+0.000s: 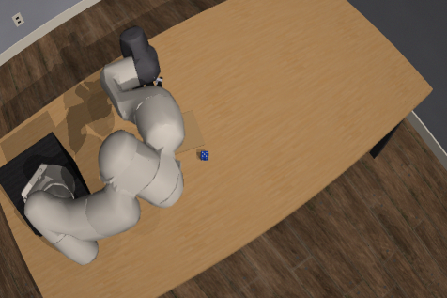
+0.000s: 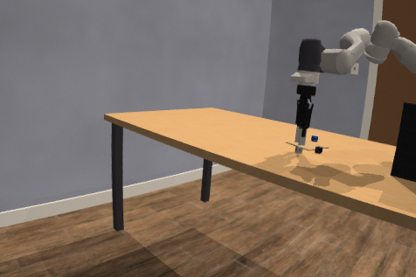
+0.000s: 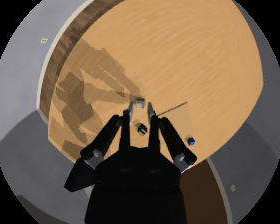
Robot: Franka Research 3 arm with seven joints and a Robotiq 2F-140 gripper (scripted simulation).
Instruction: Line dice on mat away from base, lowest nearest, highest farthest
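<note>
Now: hand 50 mm above the white die. The rest, counted from my hand: thin tan mat: 150 mm to the right, 60 mm below, 20 mm ahead; then black die: 70 mm to the right, 60 mm behind, 50 mm below; then blue die: 280 mm to the right, 50 mm below, 30 mm ahead.
</note>
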